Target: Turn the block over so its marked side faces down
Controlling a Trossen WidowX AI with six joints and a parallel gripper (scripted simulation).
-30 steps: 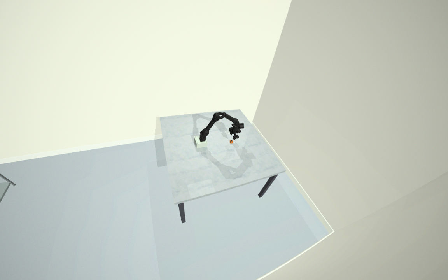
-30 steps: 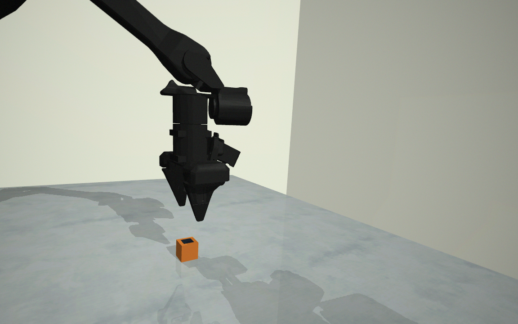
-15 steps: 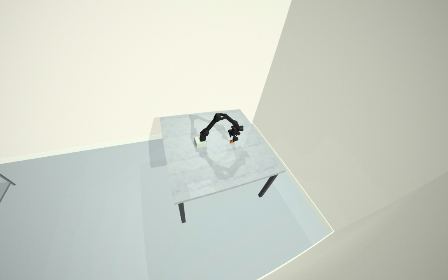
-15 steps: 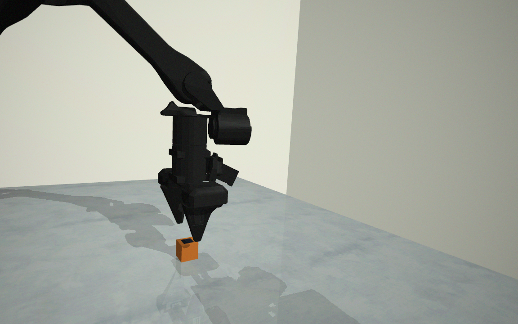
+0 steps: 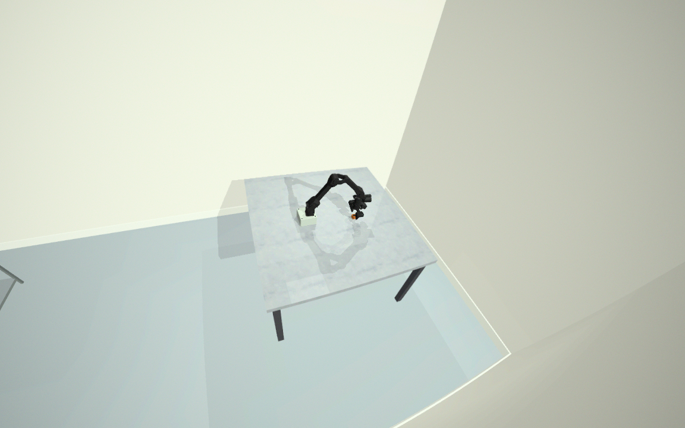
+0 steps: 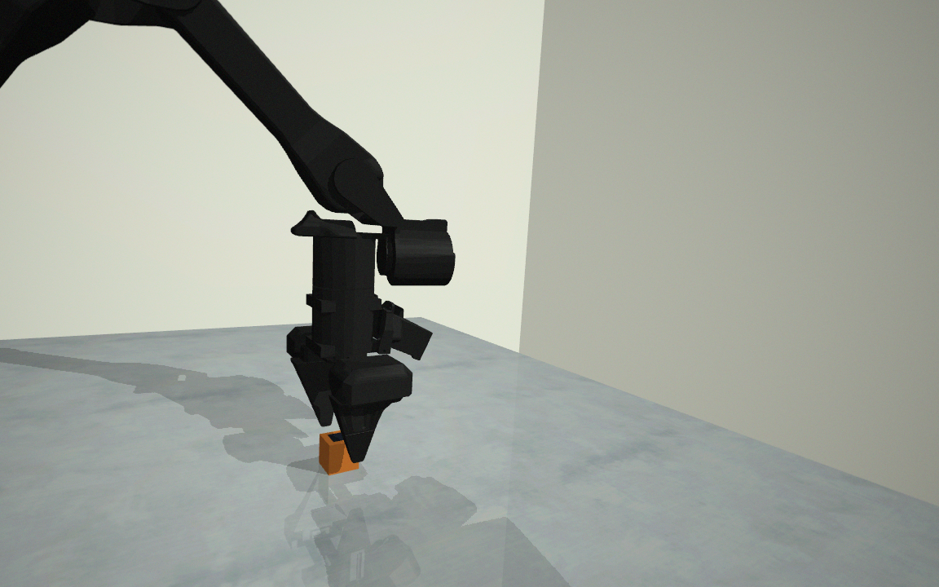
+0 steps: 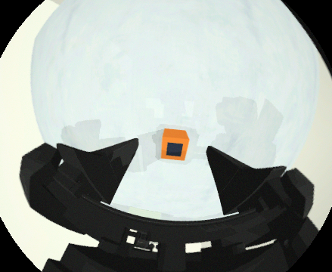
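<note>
The block lies right at my gripper tip.
</note>
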